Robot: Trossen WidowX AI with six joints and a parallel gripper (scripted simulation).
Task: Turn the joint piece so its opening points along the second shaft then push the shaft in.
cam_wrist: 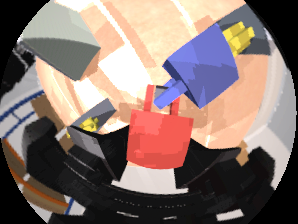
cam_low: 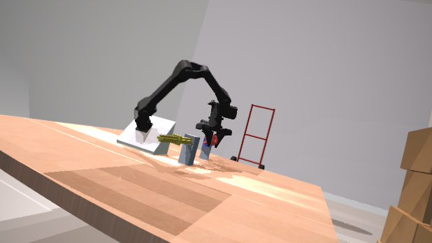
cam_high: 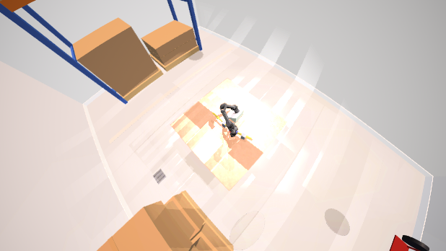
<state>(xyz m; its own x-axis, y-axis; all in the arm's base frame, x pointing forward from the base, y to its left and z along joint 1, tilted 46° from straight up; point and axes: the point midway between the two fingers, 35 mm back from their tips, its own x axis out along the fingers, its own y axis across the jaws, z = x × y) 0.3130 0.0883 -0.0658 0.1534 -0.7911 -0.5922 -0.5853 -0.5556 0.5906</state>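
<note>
The red joint piece is 2 cm behind my gripper tip, 1 cm to the left of it and 3 cm above it.
</note>
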